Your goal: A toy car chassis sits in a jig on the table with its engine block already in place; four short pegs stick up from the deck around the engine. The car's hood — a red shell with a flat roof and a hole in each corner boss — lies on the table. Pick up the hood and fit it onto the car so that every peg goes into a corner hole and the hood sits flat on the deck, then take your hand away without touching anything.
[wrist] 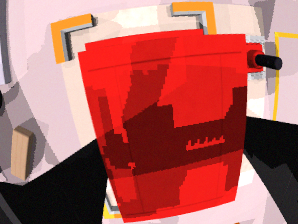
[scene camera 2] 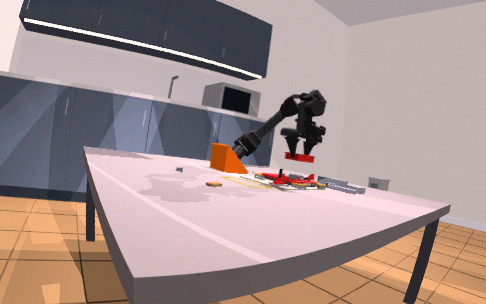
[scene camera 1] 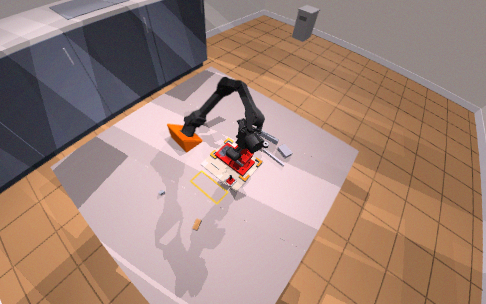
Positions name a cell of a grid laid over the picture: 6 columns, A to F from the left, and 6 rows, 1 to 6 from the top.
Labels:
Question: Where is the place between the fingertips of the gripper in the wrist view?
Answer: D4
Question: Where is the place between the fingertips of the gripper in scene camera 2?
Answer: D4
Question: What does the gripper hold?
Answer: A red hood.

